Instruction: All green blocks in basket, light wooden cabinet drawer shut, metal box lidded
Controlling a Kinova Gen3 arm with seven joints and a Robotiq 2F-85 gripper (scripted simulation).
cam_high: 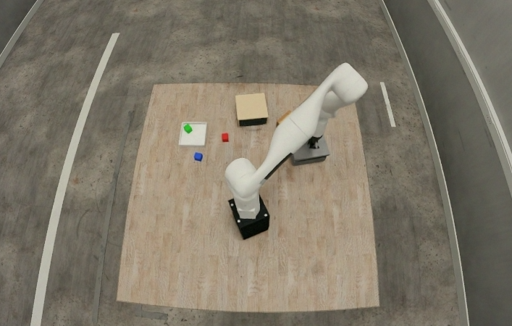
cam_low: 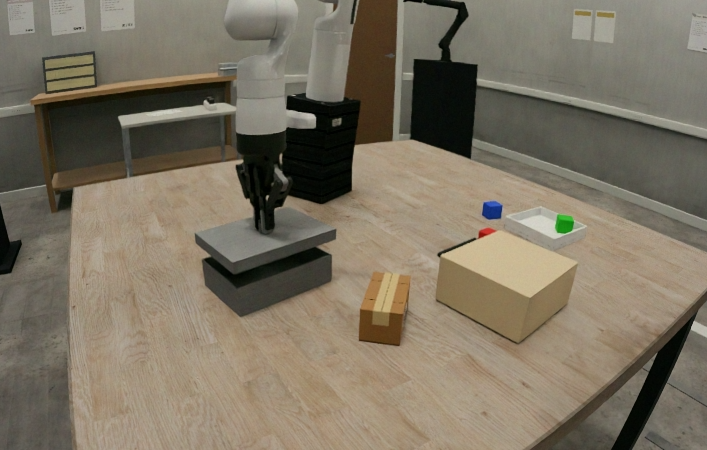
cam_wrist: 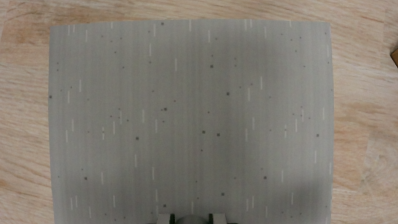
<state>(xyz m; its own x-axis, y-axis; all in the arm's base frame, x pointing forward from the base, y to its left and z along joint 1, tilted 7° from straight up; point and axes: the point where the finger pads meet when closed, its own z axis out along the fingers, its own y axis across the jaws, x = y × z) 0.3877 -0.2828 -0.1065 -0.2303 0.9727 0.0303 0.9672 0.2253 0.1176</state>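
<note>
Now: hand 90 mm above the grey metal box. From my hand the other things lie so: small cardboard box (180 mm ahead, 110 mm to the left, 80 mm below); then lid (30 mm below); then drawer (310 mm to the left, 220 mm ahead, 80 mm below).
</note>
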